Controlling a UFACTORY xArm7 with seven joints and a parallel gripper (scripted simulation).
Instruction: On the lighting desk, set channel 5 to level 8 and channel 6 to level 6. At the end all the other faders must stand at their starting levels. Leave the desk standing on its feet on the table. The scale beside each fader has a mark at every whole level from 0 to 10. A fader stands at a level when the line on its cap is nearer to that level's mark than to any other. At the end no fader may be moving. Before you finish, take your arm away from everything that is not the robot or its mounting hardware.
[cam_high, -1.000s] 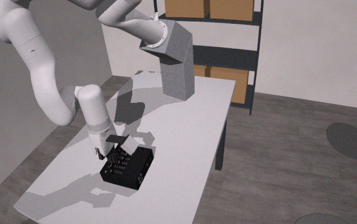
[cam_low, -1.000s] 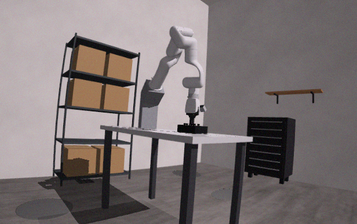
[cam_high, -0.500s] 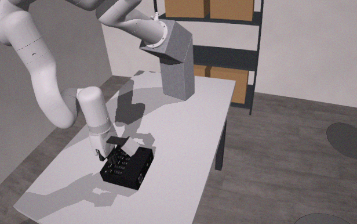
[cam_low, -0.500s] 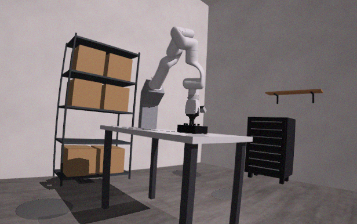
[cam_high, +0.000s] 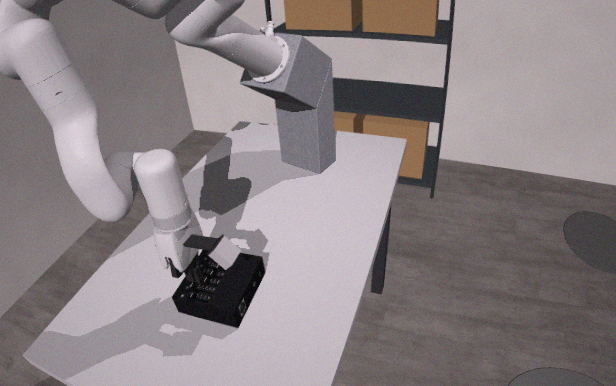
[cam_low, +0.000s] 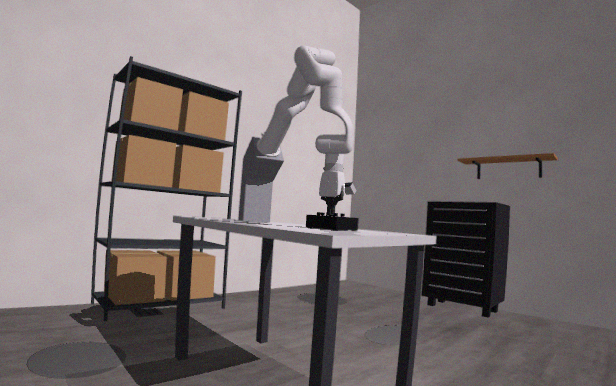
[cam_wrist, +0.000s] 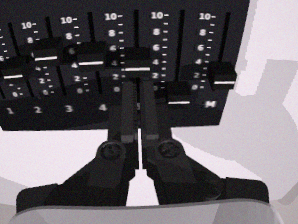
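My gripper is now 2 cm short of the channel 6 fader cap and 2 cm above it. The rest, counted from my hand: channel 5 fader cap (3 cm to the left, 2 cm below); then master fader cap (5 cm ahead, 2 cm below, 1 cm to the left).
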